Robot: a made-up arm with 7 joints.
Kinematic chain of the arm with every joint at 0, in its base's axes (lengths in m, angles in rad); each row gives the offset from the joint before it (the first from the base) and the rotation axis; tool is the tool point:
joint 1: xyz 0 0 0 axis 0 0.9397 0.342
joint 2: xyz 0 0 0 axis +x
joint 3: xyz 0 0 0 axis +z
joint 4: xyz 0.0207 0 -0.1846 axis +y
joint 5: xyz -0.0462 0 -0.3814 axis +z
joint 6: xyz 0 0 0 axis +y
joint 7: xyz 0 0 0 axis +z
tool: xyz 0 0 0
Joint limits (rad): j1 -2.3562..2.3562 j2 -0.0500..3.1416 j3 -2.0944..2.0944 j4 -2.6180..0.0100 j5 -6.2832..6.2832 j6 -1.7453..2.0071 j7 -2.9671..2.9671
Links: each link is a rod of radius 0.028 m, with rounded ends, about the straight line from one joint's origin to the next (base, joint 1, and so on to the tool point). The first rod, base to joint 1, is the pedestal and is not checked.
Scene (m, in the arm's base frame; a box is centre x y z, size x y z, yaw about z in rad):
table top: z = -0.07
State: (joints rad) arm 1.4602 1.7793 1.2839 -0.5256 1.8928 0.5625 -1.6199
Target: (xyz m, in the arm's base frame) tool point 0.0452 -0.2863 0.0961
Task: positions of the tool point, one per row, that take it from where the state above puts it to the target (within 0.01 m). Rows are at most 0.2 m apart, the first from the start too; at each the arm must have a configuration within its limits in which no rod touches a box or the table.
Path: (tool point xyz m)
1: 0.2517 0.4593 0.1668
2: 0.3639 0.3243 0.1966
3: 0.4092 0.1548 0.2275
4: 0.3825 -0.0181 0.2423
5: 0.2953 -0.1637 0.2274
6: 0.1723 -0.2574 0.1773
7: 0.0452 -0.2863 0.0961

